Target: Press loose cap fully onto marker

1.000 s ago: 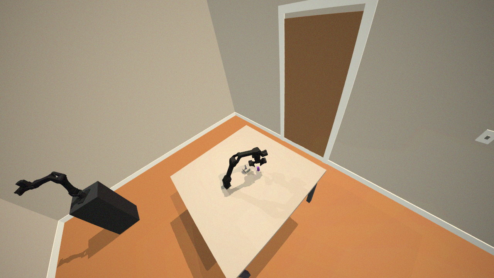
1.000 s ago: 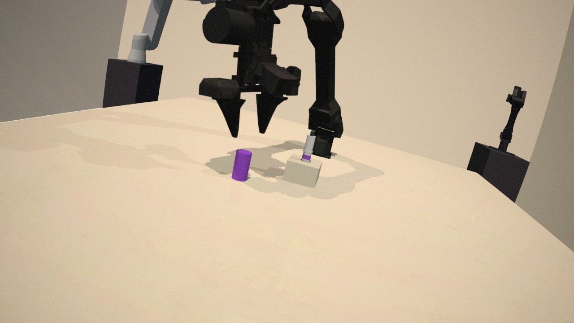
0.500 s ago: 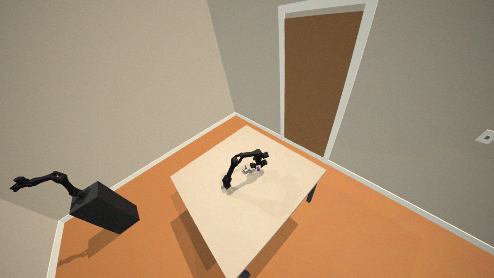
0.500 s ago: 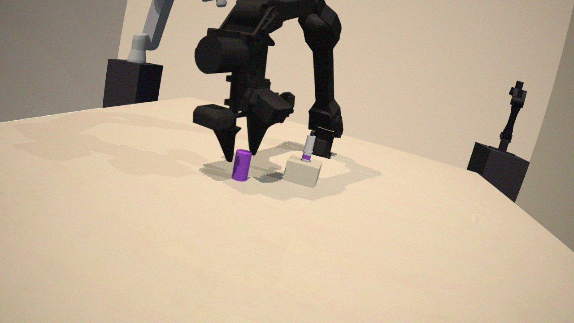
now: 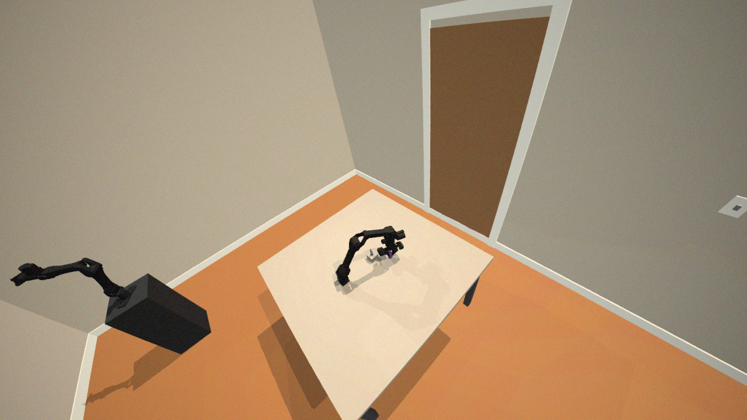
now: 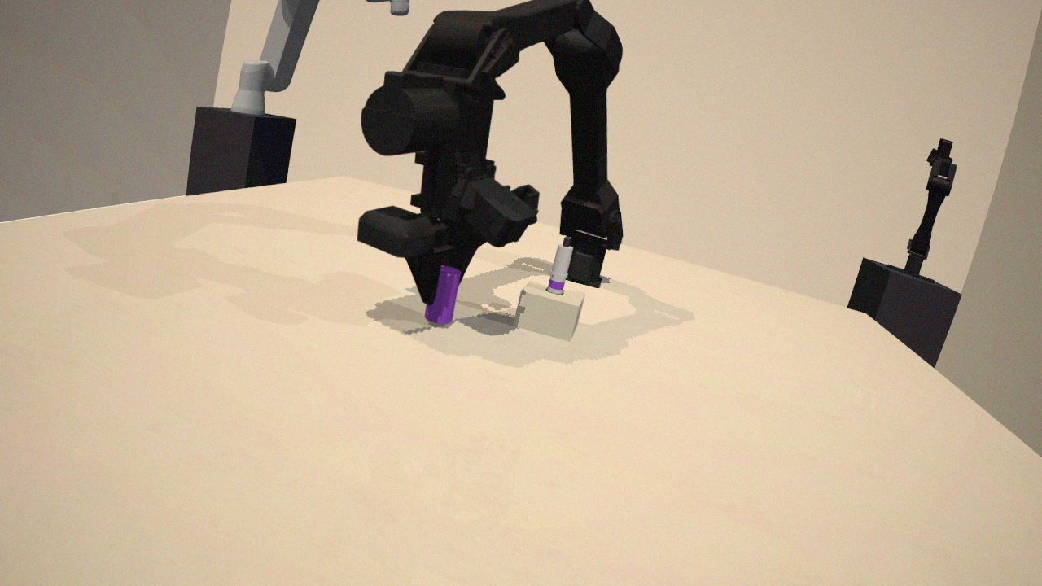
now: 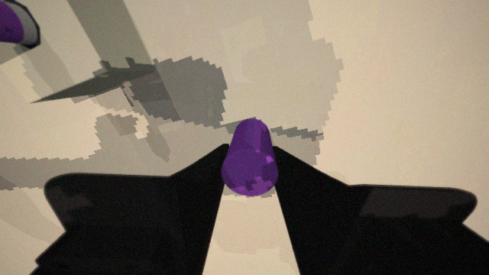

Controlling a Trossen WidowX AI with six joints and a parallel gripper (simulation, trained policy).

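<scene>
The pale holder block is 100 mm to the left of my gripper tip and 90 mm behind it. The rest, counted from my gripper tip: purple cap: 10 mm above.
</scene>
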